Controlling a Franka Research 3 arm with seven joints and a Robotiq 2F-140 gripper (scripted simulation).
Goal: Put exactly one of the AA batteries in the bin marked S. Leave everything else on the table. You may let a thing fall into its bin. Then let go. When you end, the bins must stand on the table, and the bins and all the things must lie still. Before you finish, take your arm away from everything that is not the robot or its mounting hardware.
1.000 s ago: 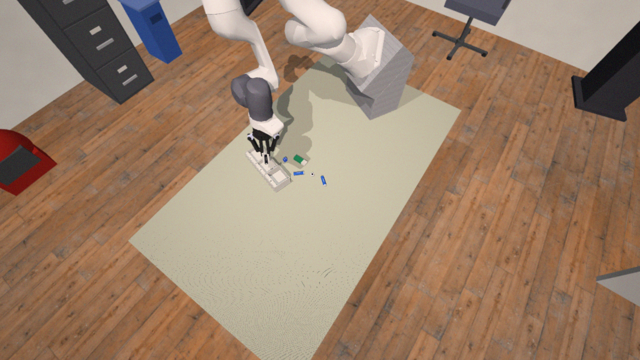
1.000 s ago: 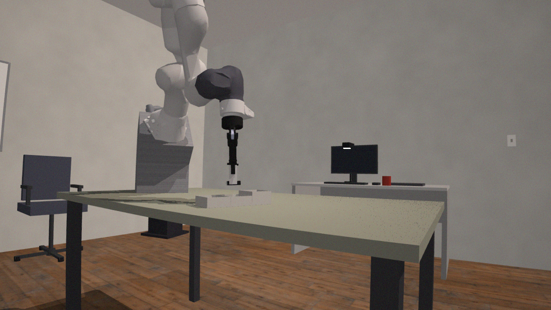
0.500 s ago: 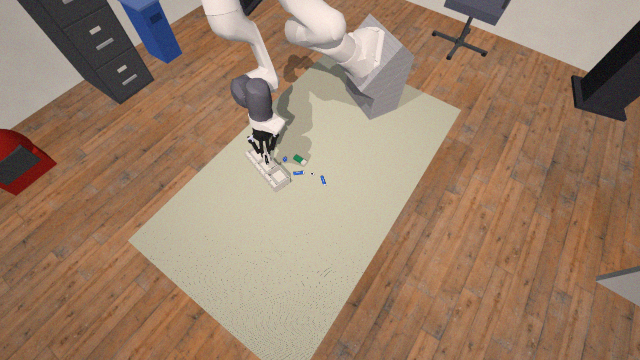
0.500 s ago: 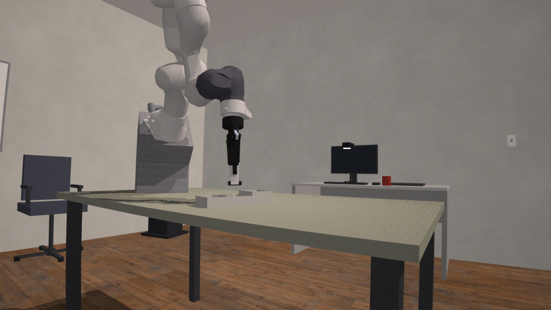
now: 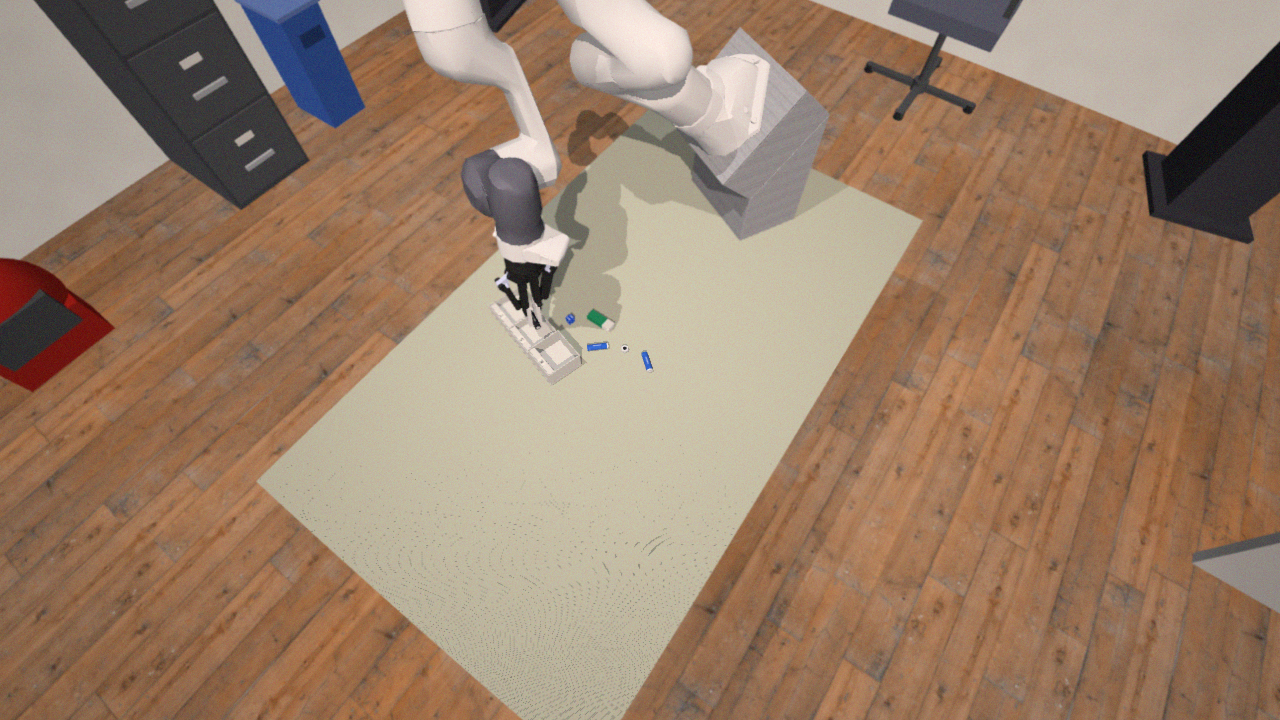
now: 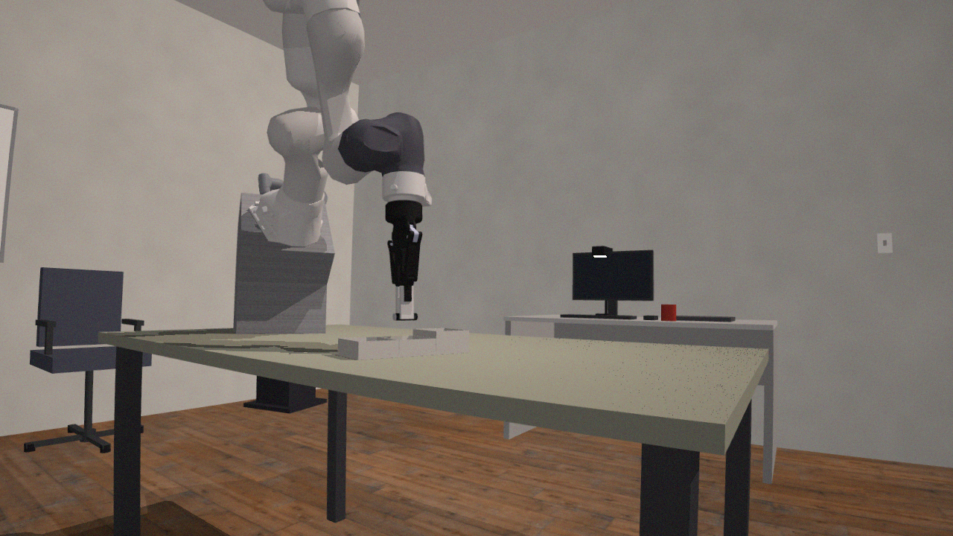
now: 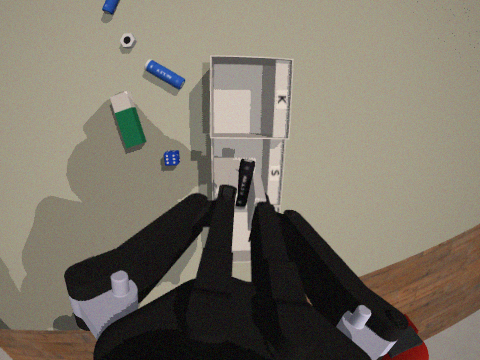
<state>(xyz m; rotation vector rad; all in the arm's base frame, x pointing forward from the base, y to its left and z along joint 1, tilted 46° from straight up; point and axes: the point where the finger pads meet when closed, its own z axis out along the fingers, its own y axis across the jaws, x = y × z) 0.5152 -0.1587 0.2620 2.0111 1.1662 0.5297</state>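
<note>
My hand is 30 mm above the black AA battery. The rest, counted from my hand: bin tray: 10 mm ahead, 10 mm to the right, 80 mm below; white ring: 40 mm behind, 200 mm to the left, 100 mm below; blue die: 60 mm behind, 50 mm to the left, 90 mm below.
</note>
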